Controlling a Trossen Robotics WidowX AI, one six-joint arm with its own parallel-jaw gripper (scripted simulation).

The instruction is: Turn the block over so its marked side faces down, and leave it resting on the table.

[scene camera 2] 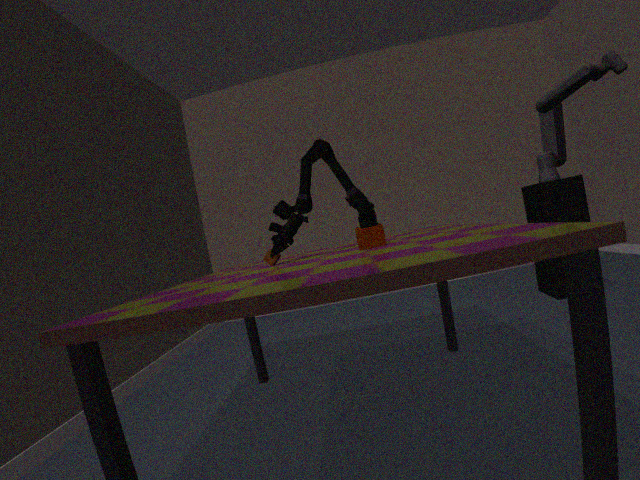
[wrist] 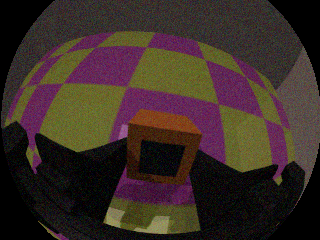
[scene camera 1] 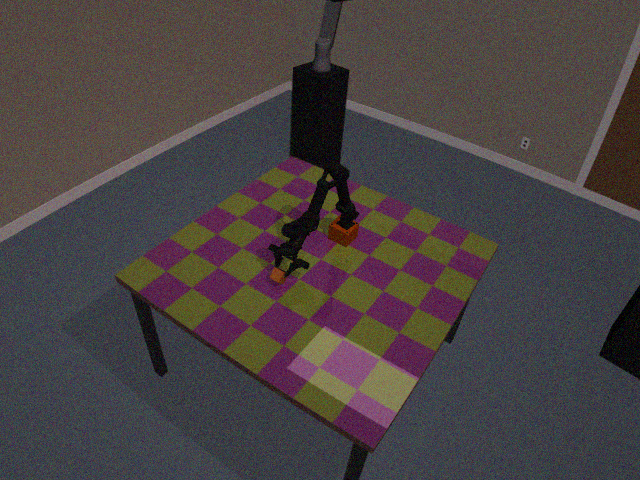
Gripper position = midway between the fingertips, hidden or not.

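A block (wrist: 161, 148) is visible. So is my gripper (scene camera 1: 279, 274), which the wrist view also shows (wrist: 160, 146).
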